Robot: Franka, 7 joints.
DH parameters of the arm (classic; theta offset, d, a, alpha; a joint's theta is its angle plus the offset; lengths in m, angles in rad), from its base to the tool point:
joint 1: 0 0.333 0 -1.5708
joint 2: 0 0 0 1.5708
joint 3: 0 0.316 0.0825 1.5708
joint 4: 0 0 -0.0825 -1.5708
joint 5: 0 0.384 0 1.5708
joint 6: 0 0 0.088 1.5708
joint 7: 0 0.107 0 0
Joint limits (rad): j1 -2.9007..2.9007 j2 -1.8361..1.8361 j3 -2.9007..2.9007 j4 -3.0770..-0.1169 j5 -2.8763..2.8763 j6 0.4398..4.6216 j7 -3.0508..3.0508
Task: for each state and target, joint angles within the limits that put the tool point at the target. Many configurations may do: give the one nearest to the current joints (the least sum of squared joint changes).
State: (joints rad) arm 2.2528 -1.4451 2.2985 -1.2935 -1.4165 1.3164 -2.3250
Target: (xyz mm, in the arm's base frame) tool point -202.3 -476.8 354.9
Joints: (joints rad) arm 2.3368 -1.2703 1.9236 -1.9422 -1.1797 0.9556 -2.3250
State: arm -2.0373 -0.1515 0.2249 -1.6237 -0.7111 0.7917 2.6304
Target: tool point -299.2 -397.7 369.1
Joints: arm -2.1536 0.3299 0.1273 -1.8269 -0.6964 0.9023 2.6304
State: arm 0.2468 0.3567 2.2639 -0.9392 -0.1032 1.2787 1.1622
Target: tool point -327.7 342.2 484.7
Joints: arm 0.1646 -0.0172 2.1919 -1.8379 -0.0936 1.1303 1.1622
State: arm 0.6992 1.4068 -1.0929 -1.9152 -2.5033 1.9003 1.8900
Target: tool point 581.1 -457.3 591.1
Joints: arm 0.1595 1.0523 -1.4531 -1.3511 -2.5424 1.9179 1.8900
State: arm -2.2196 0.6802 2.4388 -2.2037 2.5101 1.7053 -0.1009
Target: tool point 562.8 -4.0 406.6
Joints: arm -2.4007 -0.0694 2.3086 -2.2789 2.5426 1.8664 -0.1009
